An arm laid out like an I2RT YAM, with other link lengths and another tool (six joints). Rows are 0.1 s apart.
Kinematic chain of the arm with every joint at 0, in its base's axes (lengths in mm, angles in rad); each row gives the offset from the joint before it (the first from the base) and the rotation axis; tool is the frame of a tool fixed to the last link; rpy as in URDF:
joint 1: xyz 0 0 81.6 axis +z
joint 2: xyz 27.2 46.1 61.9 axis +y
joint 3: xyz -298.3 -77.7 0 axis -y
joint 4: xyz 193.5 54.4 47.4 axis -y
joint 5: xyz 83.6 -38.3 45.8 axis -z
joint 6: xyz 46.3 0 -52.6 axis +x
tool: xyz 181 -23 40 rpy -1.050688 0.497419 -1.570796
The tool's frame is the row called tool.
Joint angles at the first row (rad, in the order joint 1, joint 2, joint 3, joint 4, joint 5, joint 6):
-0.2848 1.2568 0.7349 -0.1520 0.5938 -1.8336
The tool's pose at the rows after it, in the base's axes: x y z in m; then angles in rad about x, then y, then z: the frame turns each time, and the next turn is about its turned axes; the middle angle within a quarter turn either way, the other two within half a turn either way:
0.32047 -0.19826 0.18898 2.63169 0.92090 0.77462
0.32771 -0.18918 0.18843 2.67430 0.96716 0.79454
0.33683 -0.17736 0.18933 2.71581 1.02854 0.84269
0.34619 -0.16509 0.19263 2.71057 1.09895 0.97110
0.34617 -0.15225 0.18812 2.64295 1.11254 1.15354
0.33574 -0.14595 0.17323 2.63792 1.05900 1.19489
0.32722 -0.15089 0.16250 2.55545 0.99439 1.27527
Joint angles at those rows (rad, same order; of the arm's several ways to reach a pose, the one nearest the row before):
-0.2848 1.2568 0.7349 -0.1528 0.5682 -1.8313
-0.2848 1.2568 0.7349 -0.1532 0.5159 -1.7763
-0.2787 1.2568 0.7349 -0.1532 0.4576 -1.6882
-0.2584 1.2568 0.7349 -0.1550 0.4152 -1.5459
-0.1921 1.2568 0.7349 -0.2054 0.4500 -1.3636
-0.1433 1.2648 0.7349 -0.2817 0.4984 -1.2721
-0.1002 1.2964 0.7349 -0.3256 0.5858 -1.1874

